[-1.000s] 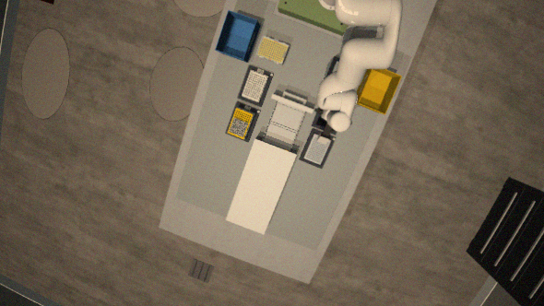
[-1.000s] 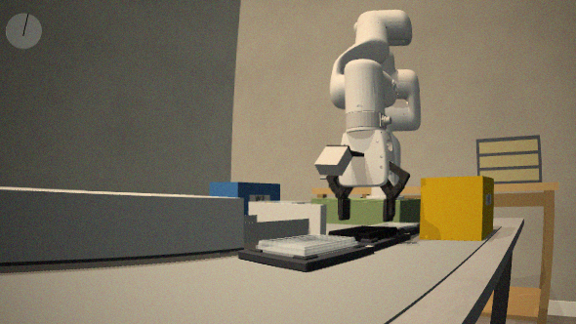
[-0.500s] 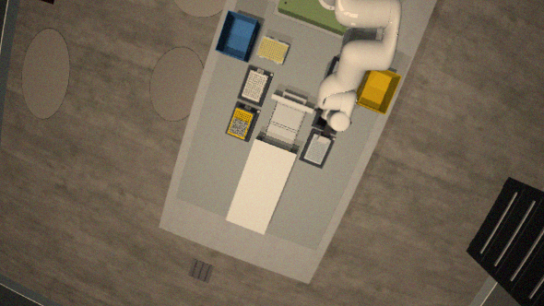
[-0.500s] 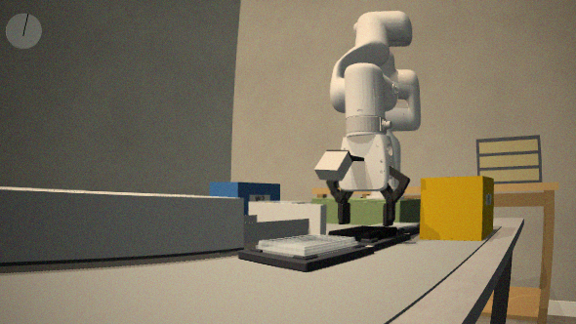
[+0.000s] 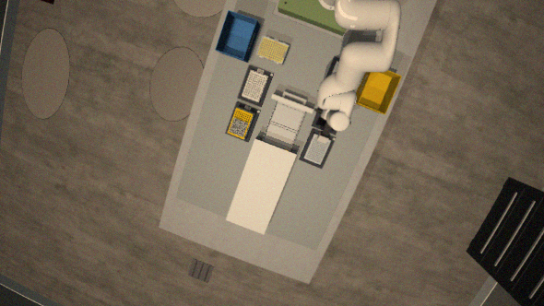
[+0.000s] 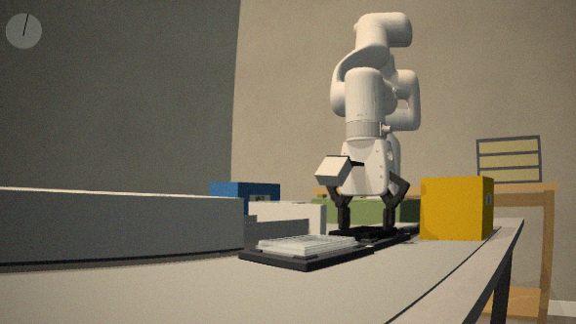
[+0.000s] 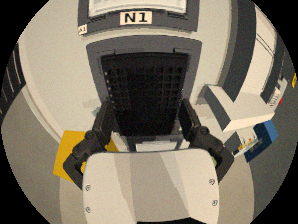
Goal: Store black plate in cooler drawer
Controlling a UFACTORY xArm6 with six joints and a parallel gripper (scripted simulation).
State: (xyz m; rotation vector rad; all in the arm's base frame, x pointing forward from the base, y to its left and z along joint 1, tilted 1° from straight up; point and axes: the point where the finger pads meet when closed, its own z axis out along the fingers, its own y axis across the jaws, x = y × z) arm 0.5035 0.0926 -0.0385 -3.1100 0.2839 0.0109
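My gripper is now 20 mm above the black plate. Also, from my hand: yellow bin: 170 mm to the left, 150 mm behind; yellow tip box: 400 mm to the right, 100 mm ahead, 20 mm above; drawer: 200 mm to the right, 80 mm ahead, 10 mm below.
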